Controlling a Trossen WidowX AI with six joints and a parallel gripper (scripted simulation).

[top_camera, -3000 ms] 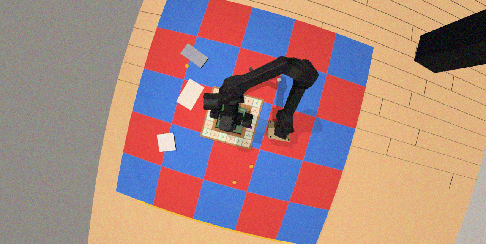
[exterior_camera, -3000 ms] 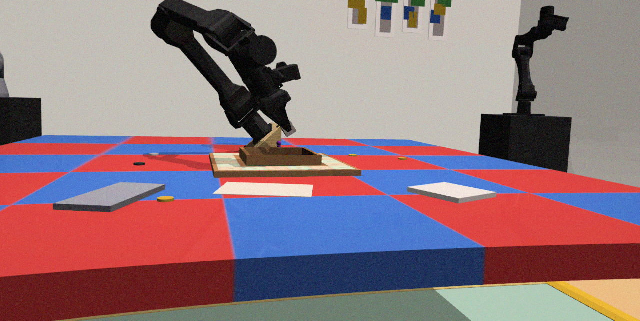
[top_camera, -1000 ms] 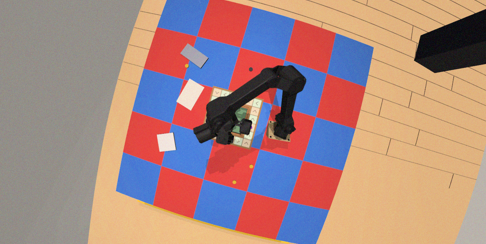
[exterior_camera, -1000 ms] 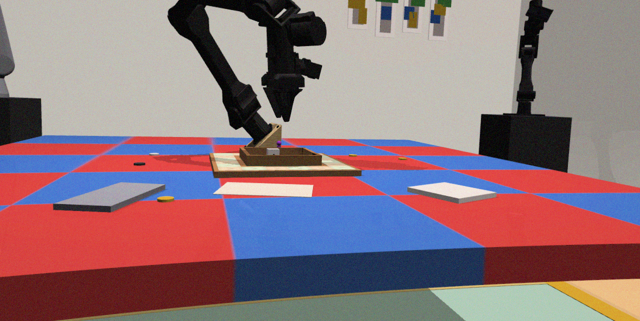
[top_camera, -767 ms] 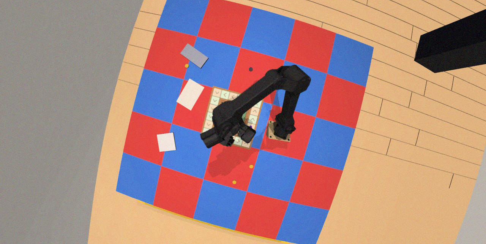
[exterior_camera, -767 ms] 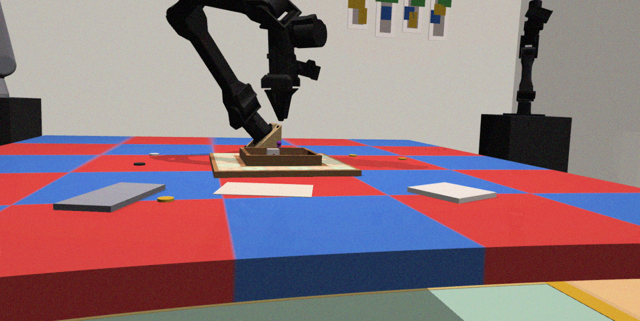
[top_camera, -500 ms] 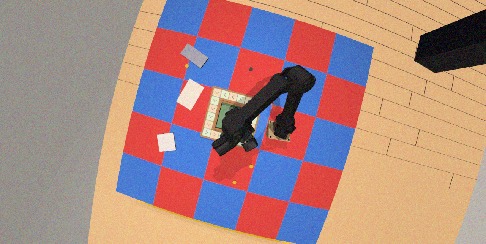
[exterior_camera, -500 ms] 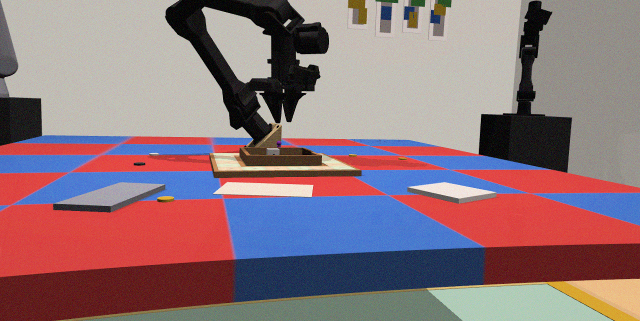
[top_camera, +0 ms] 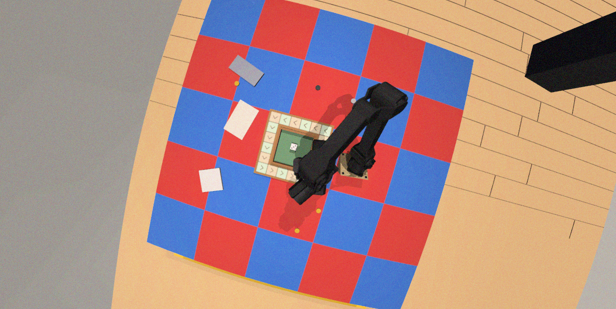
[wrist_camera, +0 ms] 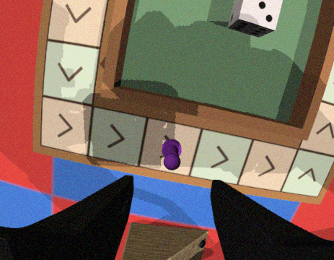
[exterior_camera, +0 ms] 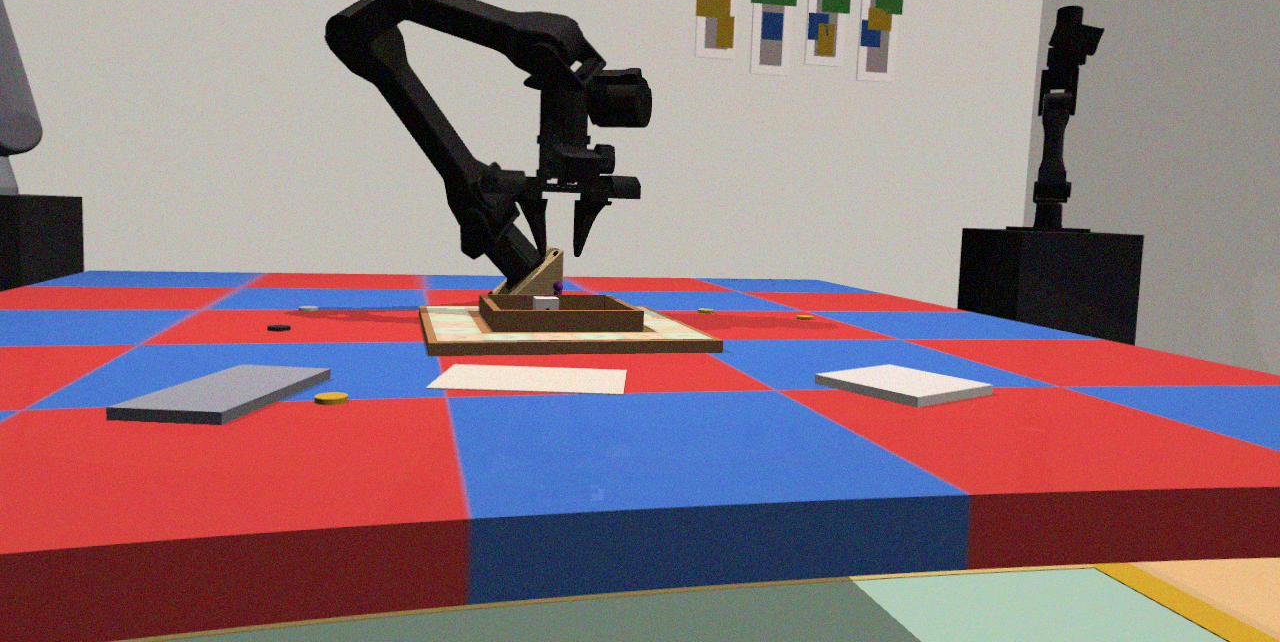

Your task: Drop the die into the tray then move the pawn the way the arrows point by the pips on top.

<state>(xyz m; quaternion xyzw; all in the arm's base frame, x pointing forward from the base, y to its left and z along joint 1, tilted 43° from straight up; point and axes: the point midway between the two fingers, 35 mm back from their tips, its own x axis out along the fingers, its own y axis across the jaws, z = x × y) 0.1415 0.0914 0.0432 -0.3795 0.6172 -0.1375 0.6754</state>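
Right now the purple pawn is 5 cm below my gripper tip. Round my gripper tip: cream sheet 38 cm ahead, 3 cm to the right, 8 cm below; green tray 11 cm ahead, 1 cm to the right, 7 cm below; grey die 11 cm ahead, 2 cm to the right, 5 cm below.
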